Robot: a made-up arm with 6 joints.
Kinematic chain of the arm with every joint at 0, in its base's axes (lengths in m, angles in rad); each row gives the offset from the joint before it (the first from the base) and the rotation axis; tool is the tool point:
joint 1: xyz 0 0 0.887 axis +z
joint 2: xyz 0.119 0 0 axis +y
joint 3: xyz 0 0 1.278 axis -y
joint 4: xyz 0 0 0.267 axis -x
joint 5: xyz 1.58 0 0 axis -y
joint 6: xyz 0.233 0 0 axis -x
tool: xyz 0 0 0
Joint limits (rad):
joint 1: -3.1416..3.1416
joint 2: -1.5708..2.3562
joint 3: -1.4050..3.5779
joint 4: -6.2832..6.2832
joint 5: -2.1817..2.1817
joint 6: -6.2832..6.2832
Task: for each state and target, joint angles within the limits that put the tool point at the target. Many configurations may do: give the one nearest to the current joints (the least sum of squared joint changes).
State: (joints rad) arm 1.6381 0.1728 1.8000 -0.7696 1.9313 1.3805
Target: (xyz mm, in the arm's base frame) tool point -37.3 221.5 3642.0
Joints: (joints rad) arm 2.0791 0.2886 1.7310 -0.3634 2.0024 1.3805
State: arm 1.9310 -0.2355 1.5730 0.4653 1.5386 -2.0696
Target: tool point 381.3 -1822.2 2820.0
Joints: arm 1.8331 -0.4387 1.9120 0.4659 1.6534 -2.0696
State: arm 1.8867 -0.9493 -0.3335 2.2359 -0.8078 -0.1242
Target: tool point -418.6 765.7 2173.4
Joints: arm 2.2139 -0.8760 -0.8164 2.2367 -0.7446 -0.1242
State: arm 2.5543 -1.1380 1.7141 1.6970 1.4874 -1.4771
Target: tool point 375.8 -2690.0 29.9
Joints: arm 1.7672 -1.5708 1.9221 1.5488 0.7357 -1.4771
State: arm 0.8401 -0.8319 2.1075 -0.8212 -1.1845 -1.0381
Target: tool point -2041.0 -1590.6 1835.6
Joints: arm 0.7216 -0.9307 2.0264 -0.8274 -1.1151 -1.0381
